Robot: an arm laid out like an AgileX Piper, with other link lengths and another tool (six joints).
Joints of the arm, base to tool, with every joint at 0 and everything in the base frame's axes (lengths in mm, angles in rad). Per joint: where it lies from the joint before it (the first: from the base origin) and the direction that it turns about. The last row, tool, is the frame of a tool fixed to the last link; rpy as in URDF.
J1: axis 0 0 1 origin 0 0 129.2
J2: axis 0 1 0 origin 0 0 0
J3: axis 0 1 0 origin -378.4 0 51.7
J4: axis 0.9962 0 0.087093 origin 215.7 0 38.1
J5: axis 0 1 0 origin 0 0 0
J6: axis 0.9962 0 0.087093 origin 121.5 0 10.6
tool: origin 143.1 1 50.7 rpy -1.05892 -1.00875 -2.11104
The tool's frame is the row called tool.
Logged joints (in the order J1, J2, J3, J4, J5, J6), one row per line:
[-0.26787 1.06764 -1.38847 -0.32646 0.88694 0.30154]
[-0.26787 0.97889 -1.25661 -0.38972 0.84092 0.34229]
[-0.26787 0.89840 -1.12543 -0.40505 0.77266 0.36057]
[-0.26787 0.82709 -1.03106 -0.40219 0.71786 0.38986]
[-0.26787 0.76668 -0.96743 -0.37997 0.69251 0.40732]
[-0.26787 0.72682 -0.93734 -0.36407 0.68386 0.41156]
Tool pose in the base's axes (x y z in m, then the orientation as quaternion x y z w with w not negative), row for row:
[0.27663 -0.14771 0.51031 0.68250 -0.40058 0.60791 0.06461]
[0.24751 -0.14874 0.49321 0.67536 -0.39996 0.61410 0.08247]
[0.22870 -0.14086 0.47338 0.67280 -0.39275 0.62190 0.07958]
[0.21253 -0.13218 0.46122 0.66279 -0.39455 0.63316 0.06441]
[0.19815 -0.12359 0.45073 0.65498 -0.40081 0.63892 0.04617]
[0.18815 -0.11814 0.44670 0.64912 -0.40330 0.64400 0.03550]
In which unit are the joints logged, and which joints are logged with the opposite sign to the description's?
The joints are logged in radians. Opposite sign: none.
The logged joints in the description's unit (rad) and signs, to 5 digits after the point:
[-0.26787 1.06764 -1.38847 -0.32646 0.88694 0.30154]
[-0.26787 0.97889 -1.25661 -0.38972 0.84092 0.34229]
[-0.26787 0.89840 -1.12543 -0.40505 0.77266 0.36057]
[-0.26787 0.82709 -1.03106 -0.40219 0.71786 0.38986]
[-0.26787 0.76668 -0.96743 -0.37997 0.69251 0.40732]
[-0.26787 0.72682 -0.93734 -0.36407 0.68386 0.41156]

